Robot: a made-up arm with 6 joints.
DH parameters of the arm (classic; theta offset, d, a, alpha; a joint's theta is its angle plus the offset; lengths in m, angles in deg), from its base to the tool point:
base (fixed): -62.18 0 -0.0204 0
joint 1: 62.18 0.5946 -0.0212 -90
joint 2: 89.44 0 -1.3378 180
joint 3: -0.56 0.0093 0.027 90
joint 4: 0 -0.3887 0.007 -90
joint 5: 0 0.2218 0.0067 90
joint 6: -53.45 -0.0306 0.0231 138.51
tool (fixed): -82.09 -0.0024 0 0
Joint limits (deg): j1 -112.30..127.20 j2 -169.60..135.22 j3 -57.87..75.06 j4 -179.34..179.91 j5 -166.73..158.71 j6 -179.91..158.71
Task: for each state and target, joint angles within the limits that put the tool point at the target. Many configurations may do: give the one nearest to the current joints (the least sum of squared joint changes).
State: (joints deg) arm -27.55 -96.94 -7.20 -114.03 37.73 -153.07
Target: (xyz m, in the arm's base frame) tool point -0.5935 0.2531 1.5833
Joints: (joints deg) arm -17.59 -51.34 0.73 -109.67 36.84 -153.13
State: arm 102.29 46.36 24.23 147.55 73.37 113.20
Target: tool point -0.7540 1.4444 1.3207
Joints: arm 112.85 63.10 55.06 123.26 63.96 108.20
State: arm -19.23 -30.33 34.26 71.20 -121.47 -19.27
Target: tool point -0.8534 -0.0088 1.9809
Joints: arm -6.54 -40.72 17.95 62.55 -121.11 -19.36
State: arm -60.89 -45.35 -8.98 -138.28 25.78 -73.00
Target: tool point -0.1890 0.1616 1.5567
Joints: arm -29.31 -26.86 -26.94 -106.81 28.60 -75.53
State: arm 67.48 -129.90 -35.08 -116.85 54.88 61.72
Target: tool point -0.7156 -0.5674 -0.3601
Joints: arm 49.47 -156.99 8.73 -136.26 51.28 60.43
